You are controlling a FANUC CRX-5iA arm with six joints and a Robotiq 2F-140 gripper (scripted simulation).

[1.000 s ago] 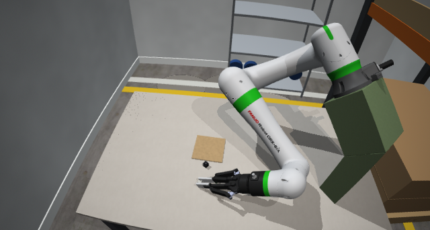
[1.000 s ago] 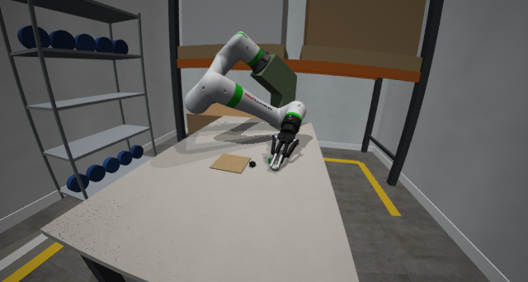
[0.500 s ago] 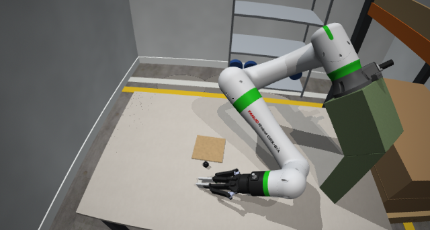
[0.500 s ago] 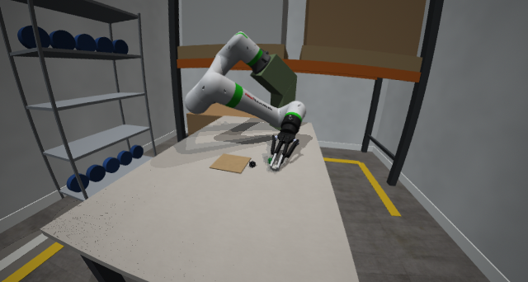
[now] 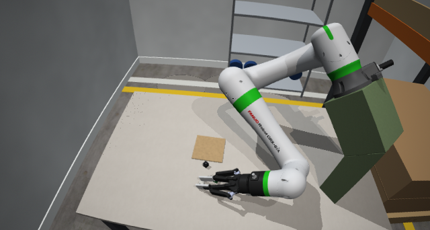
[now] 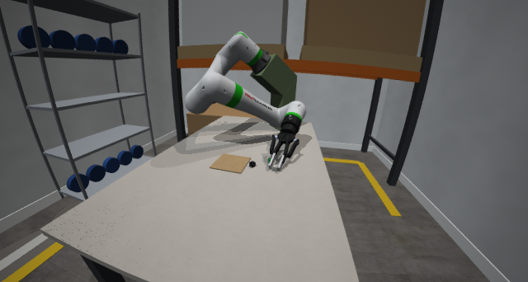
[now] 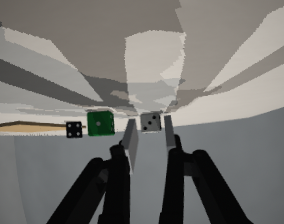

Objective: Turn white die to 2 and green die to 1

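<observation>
My hand is 2 cm short of the white die and 2 cm above it. From my hand the other things lie so: mat: 3 cm behind, 20 cm to the right, 3 cm below; black die: 1 cm behind, 10 cm to the right, 2 cm below; green die: 5 cm behind, 2 cm to the right, 2 cm below.
</observation>
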